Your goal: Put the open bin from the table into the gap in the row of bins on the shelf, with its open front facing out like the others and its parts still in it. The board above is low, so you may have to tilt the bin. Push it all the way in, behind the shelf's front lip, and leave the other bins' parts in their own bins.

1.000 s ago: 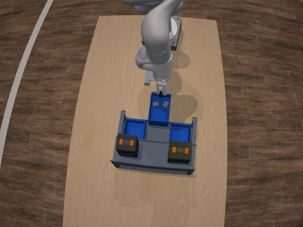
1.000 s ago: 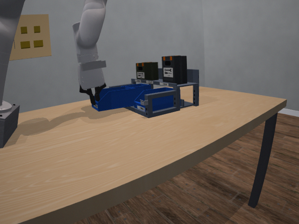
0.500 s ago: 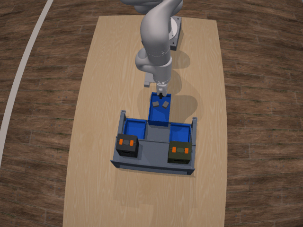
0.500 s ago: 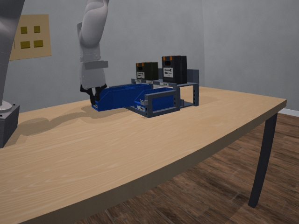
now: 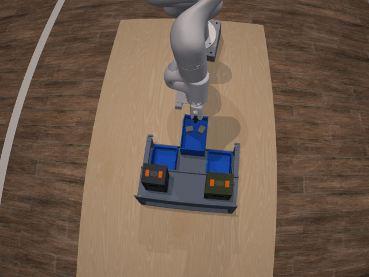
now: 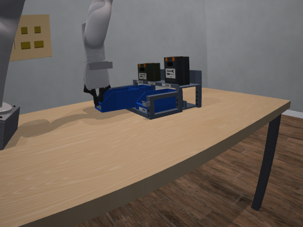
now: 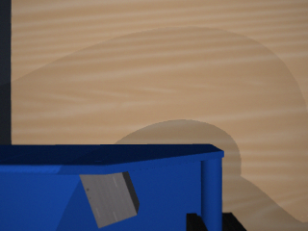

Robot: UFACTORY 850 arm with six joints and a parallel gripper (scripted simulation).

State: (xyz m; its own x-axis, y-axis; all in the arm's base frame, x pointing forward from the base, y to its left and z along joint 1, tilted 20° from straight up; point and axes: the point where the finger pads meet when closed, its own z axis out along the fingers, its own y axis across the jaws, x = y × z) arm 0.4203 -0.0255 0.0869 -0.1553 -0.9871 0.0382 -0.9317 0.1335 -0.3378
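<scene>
Right now my hand is 25 cm short of the grey shelf and 4 cm to the left of it. The rest, counted from my hand: dark green tool case: 34 cm ahead, 6 cm to the left, 9 cm above; then black tool case: 29 cm ahead, 17 cm to the right, 10 cm above.
</scene>
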